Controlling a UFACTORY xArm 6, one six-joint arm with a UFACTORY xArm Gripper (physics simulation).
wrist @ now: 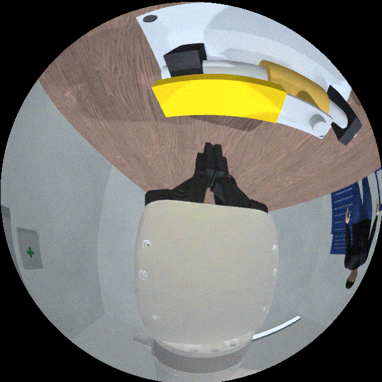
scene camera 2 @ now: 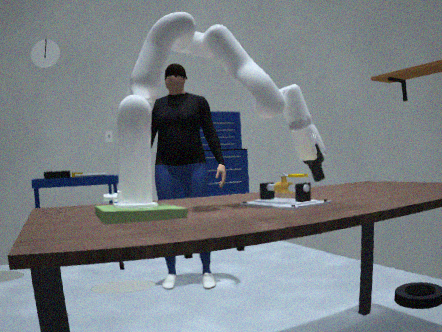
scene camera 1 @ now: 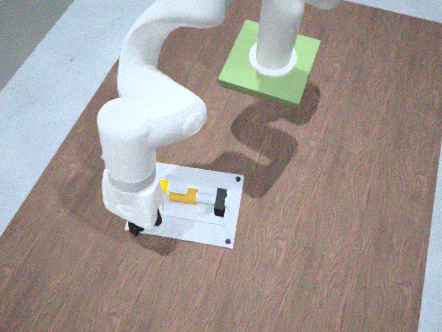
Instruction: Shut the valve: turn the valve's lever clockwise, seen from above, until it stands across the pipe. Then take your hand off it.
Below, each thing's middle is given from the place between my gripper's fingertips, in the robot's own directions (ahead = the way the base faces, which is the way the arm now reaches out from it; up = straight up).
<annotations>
My gripper is now 9 cm past the yellow valve lever (wrist: 210, 93), 1 cm to the left of it and 2 cm below it. Also, from my hand: base plate (scene camera 1: 182, 229): 11 cm behind, 3 cm to the left, 6 cm below.
</annotations>
